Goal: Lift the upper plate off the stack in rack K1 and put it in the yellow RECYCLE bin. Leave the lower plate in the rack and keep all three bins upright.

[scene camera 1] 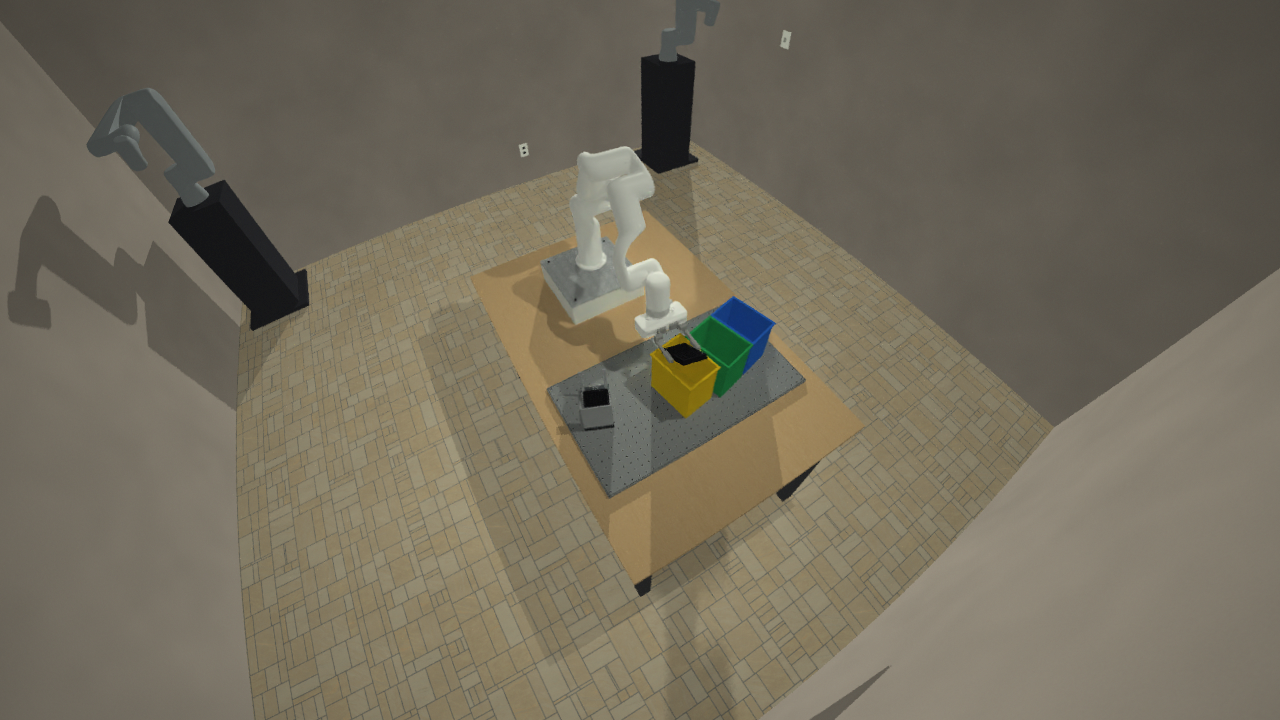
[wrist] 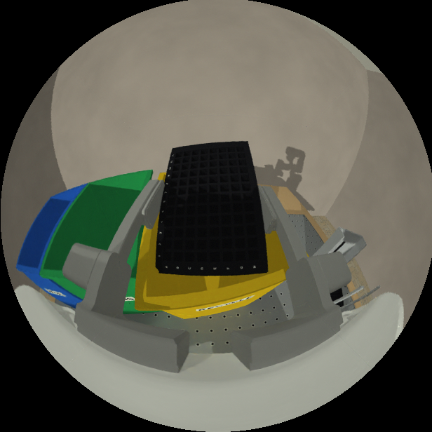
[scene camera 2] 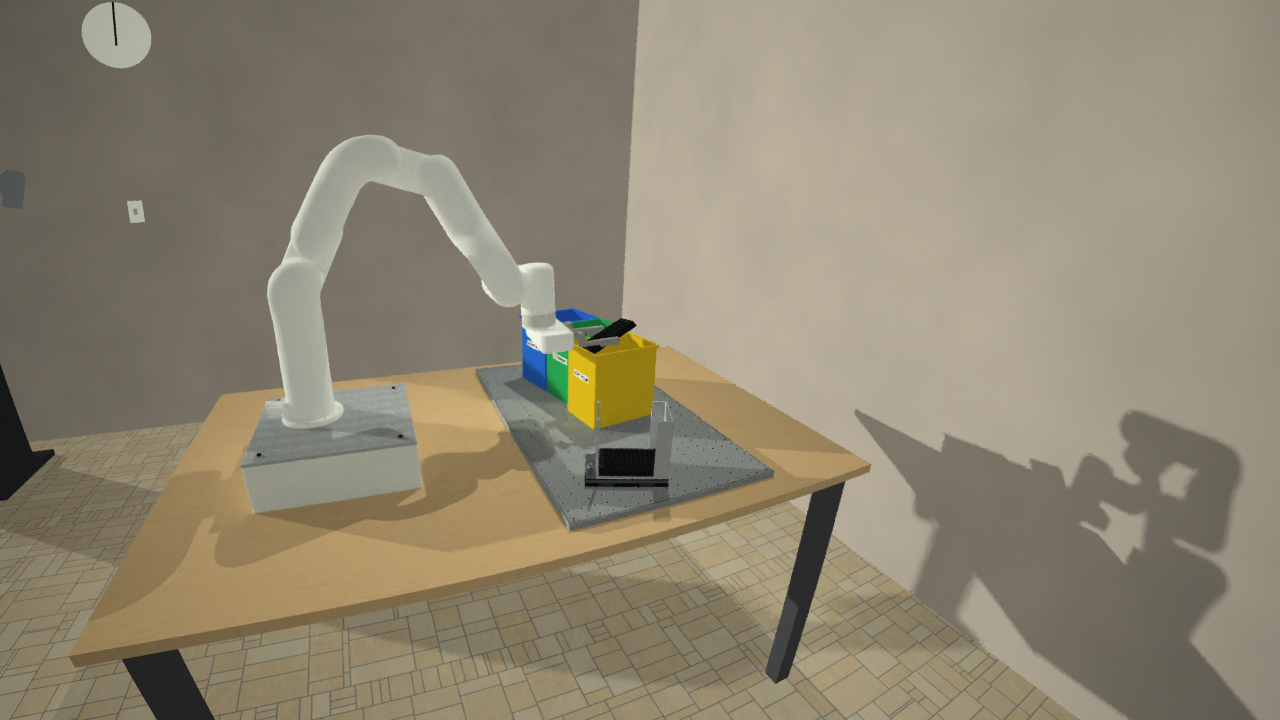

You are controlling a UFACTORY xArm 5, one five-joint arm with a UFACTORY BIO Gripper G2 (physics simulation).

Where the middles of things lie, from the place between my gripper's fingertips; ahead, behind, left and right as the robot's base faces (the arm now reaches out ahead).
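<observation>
Counted from my hand: yellow recycle bin (scene camera 2: 621, 377), 11 cm below; green bin (scene camera 1: 726, 348), 14 cm to the left, 11 cm below; blue bin (scene camera 1: 753, 326), 26 cm to the left, 3 cm behind, 11 cm below. Going by their middles, of the things named here the yellow recycle bin is nearest to my hand and the blue bin farthest from it.
</observation>
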